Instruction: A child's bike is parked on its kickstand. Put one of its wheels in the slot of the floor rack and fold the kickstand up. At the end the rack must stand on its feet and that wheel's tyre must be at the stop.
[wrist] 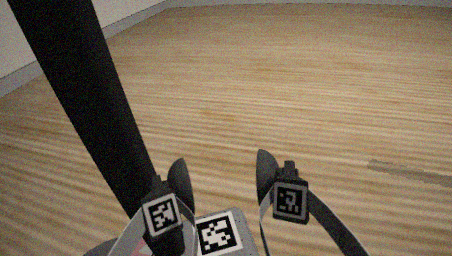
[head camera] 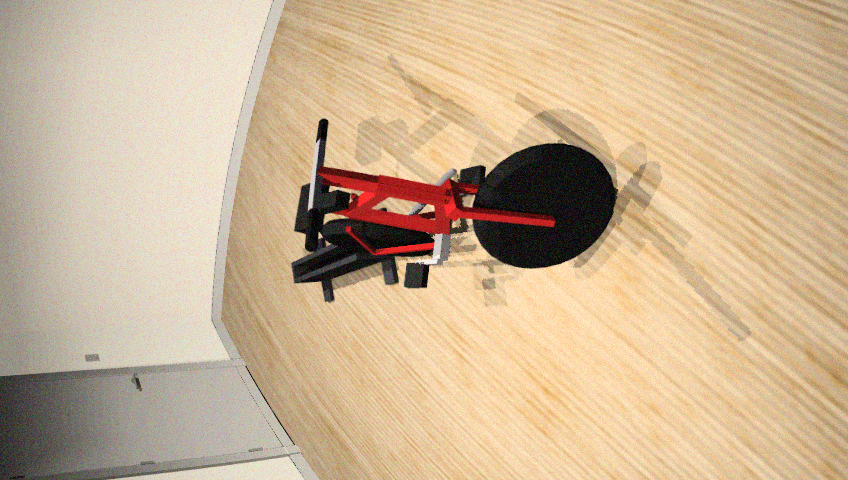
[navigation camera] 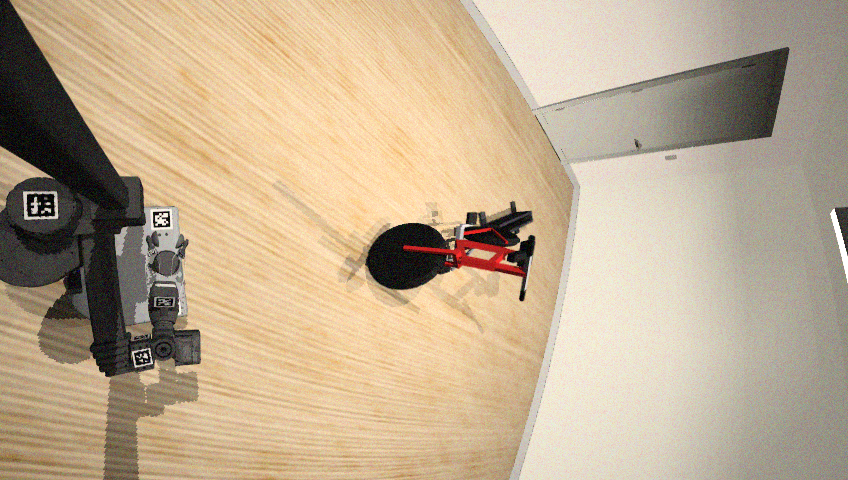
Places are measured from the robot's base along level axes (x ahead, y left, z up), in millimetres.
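Where they show: gripper, fingertip midpoint: (wrist: 223, 173) (navigation camera: 168, 233); robot's base at its link origin: (navigation camera: 165, 260).
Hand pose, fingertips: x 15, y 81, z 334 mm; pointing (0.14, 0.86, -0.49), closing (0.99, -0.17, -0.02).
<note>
Things, the pixels of their top centre, and the offset from my fingertips. "spot": a spot on its surface instead.
- red child's bike at a spot on its surface: (head camera: 410, 189) spot: dy -197, dx +1077, dz +147 mm
- kickstand at a spot on its surface: (head camera: 446, 177) spot: dy -277, dx +1464, dz -293 mm
The red child's bike (head camera: 410, 189) (navigation camera: 489, 261) has its large black near wheel (head camera: 544, 178) (navigation camera: 404, 270) toward me, outside the rack. Its far wheel (head camera: 395, 234) (navigation camera: 476, 236) is beside or over the dark floor rack (head camera: 309, 270) (navigation camera: 516, 221); whether it sits in the slot or touches the stop cannot be told. The rack's short cross feet (head camera: 327, 290) show. A silver bar, probably the kickstand (head camera: 446, 177), shows partly behind the frame; its angle is unclear. My gripper (navigation camera: 167, 242) (wrist: 223, 173) is open, with nothing between the fingers, well away from the bike.
A pale wall (head camera: 119, 178) (navigation camera: 684, 297) stands behind the bike, with a grey door (head camera: 136, 416) (navigation camera: 666, 107) near the corner. A dark arm or mast (navigation camera: 47, 101) (wrist: 80, 100) crosses the views. My pale base (navigation camera: 133, 267) is below the gripper. Shadows fall around the bike.
</note>
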